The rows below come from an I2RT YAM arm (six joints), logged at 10 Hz.
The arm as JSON. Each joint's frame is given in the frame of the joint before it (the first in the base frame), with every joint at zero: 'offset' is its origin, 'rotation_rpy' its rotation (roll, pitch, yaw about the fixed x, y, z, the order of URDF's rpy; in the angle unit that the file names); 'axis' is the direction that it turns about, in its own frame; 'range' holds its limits. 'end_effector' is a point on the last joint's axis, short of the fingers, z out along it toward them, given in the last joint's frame.
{
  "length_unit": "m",
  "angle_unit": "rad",
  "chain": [
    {
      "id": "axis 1",
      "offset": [
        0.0,
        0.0,
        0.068
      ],
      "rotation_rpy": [
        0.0,
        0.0,
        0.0
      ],
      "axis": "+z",
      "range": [
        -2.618,
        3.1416
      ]
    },
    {
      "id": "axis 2",
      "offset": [
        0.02,
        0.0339,
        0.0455
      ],
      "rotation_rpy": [
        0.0,
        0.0,
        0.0
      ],
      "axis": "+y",
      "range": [
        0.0,
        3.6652
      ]
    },
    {
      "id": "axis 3",
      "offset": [
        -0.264,
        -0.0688,
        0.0
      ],
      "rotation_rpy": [
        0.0,
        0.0,
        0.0
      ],
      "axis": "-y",
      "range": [
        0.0,
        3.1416
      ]
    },
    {
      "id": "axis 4",
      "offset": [
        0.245,
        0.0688,
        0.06
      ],
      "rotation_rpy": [
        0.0,
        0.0,
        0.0
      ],
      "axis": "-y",
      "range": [
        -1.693,
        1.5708
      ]
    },
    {
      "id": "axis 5",
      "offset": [
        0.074,
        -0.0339,
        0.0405
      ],
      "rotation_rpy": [
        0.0,
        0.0,
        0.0
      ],
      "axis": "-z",
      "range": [
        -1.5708,
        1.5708
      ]
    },
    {
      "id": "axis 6",
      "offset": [
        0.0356,
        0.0,
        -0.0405
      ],
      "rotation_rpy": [
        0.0,
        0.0,
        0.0
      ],
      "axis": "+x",
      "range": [
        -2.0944,
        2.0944
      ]
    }
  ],
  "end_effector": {
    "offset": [
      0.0,
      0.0,
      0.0
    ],
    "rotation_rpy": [
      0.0,
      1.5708,
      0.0
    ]
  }
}
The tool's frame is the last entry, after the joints.
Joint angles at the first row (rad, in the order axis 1, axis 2, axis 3, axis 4, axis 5, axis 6):
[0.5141, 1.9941, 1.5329, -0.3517, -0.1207, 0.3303]
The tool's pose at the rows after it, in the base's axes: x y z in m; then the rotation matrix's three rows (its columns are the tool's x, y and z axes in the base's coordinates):
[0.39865, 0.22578, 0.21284], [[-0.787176, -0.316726, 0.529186], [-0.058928, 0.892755, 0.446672], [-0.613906, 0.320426, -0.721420]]
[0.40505, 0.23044, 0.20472], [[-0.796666, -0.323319, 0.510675], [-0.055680, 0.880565, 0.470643], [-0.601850, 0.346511, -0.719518]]
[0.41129, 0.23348, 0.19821], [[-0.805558, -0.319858, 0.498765], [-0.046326, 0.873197, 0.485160], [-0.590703, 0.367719, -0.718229]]
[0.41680, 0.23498, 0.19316], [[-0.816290, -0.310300, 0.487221], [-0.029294, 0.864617, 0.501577], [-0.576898, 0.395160, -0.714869]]
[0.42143, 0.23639, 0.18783], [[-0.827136, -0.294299, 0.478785], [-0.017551, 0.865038, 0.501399], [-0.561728, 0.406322, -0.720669]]
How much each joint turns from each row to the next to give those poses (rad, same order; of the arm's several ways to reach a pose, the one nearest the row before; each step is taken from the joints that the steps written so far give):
[-0.0093, 0.0384, 0.0296, 0.0062, -0.0147, 0.0083]
[-0.0002, 0.0383, 0.0244, 0.0118, -0.0304, 0.0095]
[-0.0022, 0.0335, 0.0249, 0.0066, -0.0203, 0.0131]
[-0.0045, 0.0267, 0.0206, 0.0061, -0.0234, 0.0202]
[-0.0024, 0.0261, 0.0225, -0.0064, -0.0056, 0.0157]

